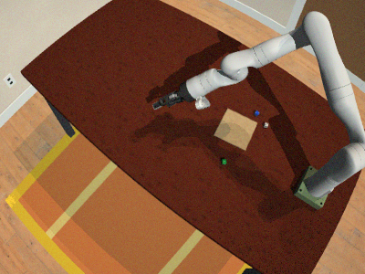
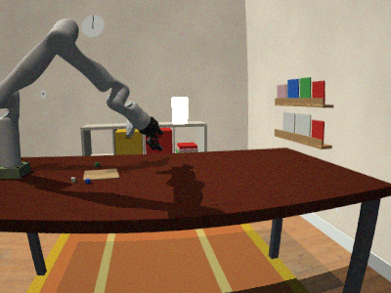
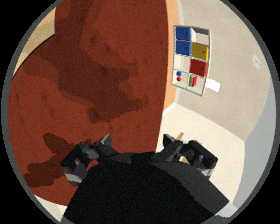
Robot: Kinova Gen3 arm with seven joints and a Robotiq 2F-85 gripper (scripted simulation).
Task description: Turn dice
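Right now the blue die is 270 mm behind my hand, 290 mm to the right of it and 100 mm below it. The rest, counted from my hand: white die: 330 mm behind, 270 mm to the right, 100 mm below; green die: 300 mm behind, 20 mm to the right, 100 mm below; tan mat: 240 mm behind, 170 mm to the right, 100 mm below.
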